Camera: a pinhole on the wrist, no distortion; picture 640 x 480 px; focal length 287.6 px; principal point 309.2 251.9 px. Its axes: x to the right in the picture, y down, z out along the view. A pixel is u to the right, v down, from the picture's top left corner.
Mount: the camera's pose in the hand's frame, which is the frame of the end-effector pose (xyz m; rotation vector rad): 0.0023 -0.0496 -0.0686 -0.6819 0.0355 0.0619
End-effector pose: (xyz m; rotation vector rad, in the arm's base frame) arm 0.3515 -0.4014 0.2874 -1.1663 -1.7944 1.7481
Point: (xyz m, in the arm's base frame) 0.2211 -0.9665 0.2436
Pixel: 91 121
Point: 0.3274 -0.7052 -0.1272
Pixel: 257 331
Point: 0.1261 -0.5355 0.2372
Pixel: 335 76
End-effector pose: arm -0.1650 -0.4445 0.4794 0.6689 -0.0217 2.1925
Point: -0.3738 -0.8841 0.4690
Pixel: outside the picture
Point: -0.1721 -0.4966 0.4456
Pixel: 146 371
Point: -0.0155 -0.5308 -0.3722
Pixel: behind the camera
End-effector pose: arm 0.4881 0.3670 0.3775 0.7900 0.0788 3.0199
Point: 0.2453 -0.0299 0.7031
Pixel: 535 376
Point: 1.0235 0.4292 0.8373
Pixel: 168 32
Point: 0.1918 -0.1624 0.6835
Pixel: 538 438
